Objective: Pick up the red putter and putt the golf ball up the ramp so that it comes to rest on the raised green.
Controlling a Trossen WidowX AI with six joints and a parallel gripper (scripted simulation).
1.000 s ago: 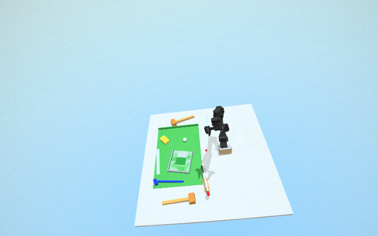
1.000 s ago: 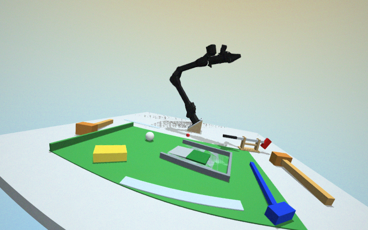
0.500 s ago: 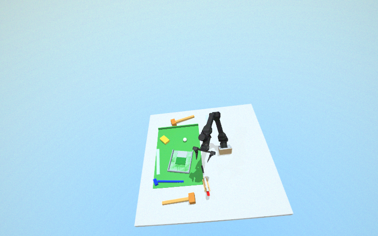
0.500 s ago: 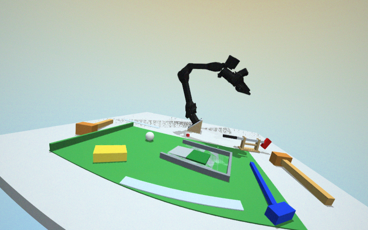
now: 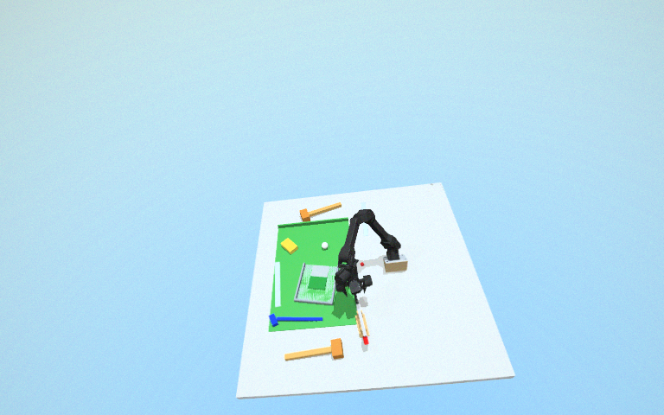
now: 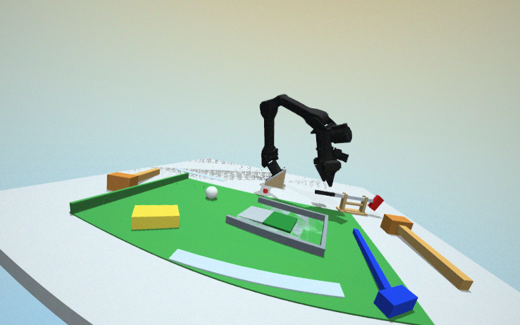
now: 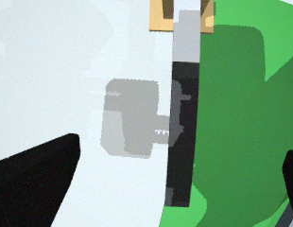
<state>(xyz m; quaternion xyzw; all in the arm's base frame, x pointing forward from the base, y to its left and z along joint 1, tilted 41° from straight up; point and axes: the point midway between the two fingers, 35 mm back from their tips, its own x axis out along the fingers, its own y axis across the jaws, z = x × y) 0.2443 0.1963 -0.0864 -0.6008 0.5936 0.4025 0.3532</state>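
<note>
Right now my gripper tip is 24 cm to the left of the red cube, 9 cm above it and 6 cm past it. The rest, counted from my gripper tip: wooden stand (13 cm to the left, 6 cm below, 1 cm behind); blue putter (34 cm ahead, 8 cm below, 6 cm to the left); red putter (11 cm to the left, 4 cm below, 2 cm behind).
</note>
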